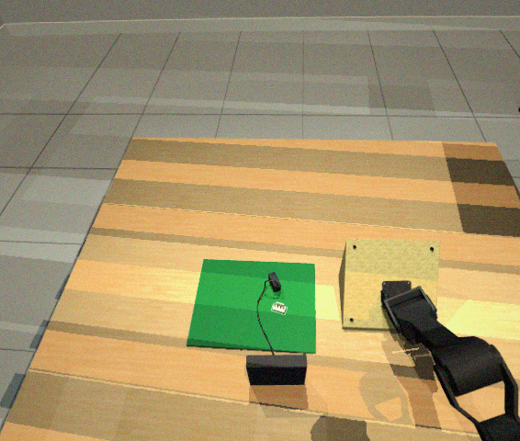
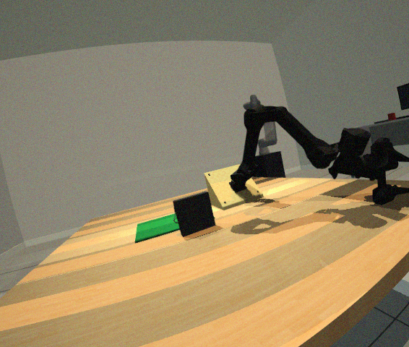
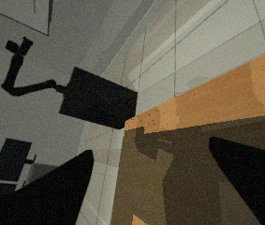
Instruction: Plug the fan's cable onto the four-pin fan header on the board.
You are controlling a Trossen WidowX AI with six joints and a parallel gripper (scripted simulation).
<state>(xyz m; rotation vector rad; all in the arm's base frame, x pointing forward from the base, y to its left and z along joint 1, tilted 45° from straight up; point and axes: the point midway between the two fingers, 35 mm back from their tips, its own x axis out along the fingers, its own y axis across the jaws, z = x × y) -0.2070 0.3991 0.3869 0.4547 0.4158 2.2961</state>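
Now: gripper tip 51 cm short of the dark plug, 65 cm to the left of it and 4 cm above it. The rest, counted from my gripper tip: green board (56 cm ahead, 60 cm to the right, 8 cm below); black fan (51 cm ahead, 42 cm to the right, 1 cm below).
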